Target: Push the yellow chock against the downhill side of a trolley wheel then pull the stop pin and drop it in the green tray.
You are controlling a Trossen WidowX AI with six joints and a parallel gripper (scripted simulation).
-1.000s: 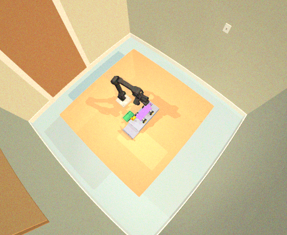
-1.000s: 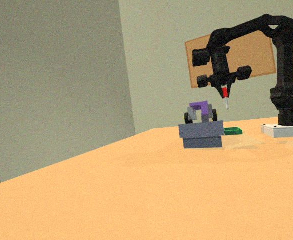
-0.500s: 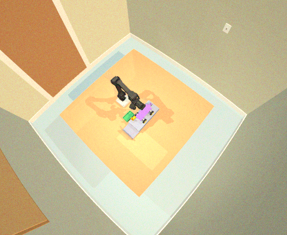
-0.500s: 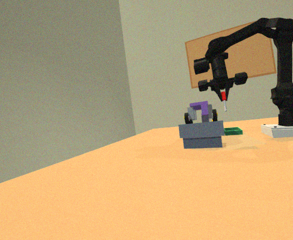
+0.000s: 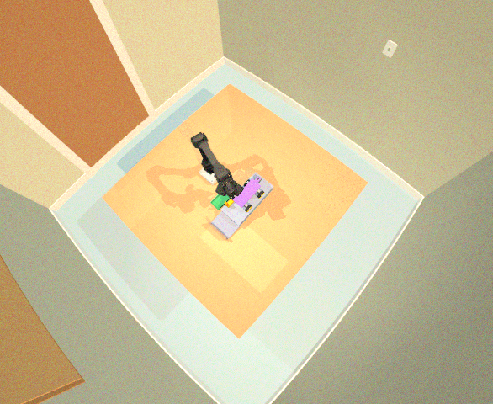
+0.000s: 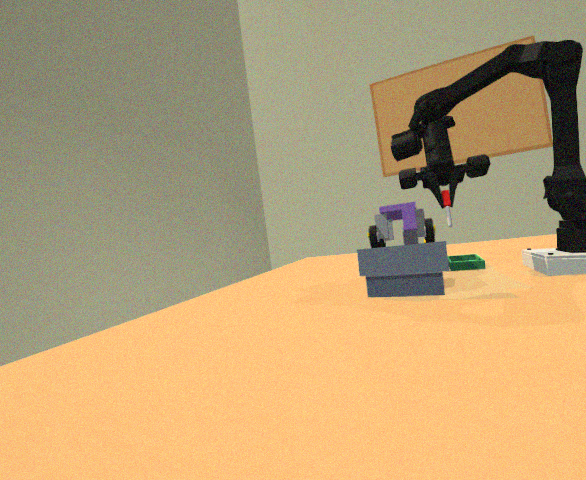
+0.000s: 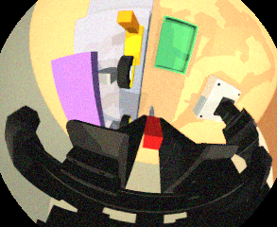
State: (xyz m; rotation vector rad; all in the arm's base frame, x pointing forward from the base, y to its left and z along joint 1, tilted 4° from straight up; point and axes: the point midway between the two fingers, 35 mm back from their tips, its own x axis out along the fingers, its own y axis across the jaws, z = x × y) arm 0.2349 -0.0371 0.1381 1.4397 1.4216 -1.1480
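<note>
My gripper tip is 4 cm short of the yellow chock, 8 cm to the left of it and 7 cm above it. From my gripper tip the other things lie so: red-headed stop pin: right at my gripper tip; grey ramp: 10 cm ahead, 1 cm to the left, 10 cm below; trolley: 10 cm ahead, 2 cm to the left, 4 cm below.
</note>
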